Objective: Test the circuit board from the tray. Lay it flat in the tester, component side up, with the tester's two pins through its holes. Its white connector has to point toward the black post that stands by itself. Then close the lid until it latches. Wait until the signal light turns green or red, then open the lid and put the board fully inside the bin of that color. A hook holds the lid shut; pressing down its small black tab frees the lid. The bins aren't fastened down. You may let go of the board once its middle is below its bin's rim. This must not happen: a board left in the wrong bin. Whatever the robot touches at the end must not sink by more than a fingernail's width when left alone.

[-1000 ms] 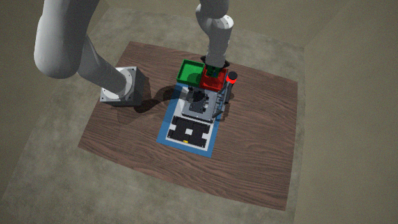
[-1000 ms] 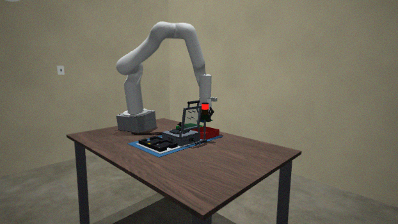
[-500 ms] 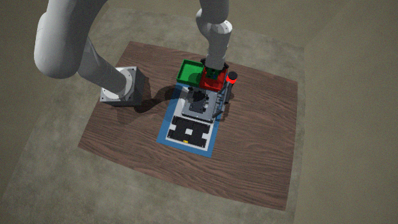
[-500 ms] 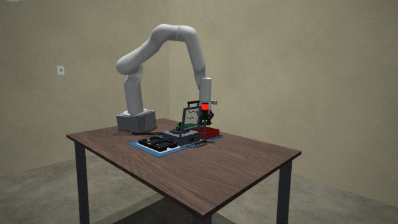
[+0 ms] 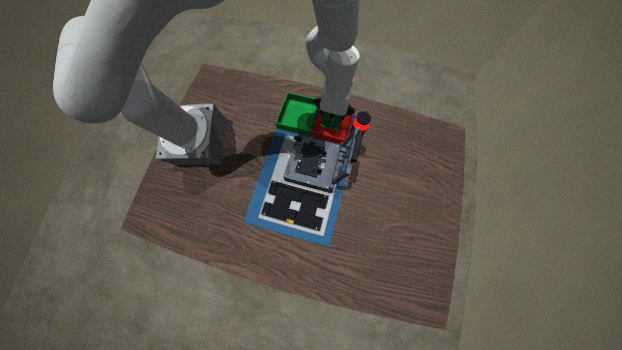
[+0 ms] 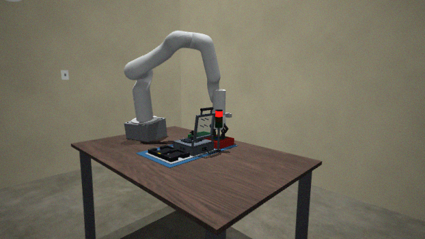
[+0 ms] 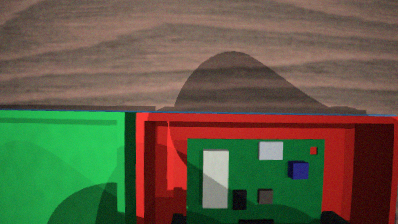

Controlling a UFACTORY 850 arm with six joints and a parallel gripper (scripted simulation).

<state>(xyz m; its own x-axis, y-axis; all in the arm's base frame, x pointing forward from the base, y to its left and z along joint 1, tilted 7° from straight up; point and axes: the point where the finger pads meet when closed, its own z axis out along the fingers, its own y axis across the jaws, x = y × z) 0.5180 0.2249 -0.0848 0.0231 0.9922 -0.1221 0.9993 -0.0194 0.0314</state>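
My hand is 1 cm short of the red bin, 1 cm to the left of it and 4 cm above it. The rest, counted from my hand: tester lid: 8 cm ahead, 21 cm to the right, 13 cm above; green bin: 14 cm behind, 1 cm to the right, 4 cm below; green circuit board: 1 cm below.
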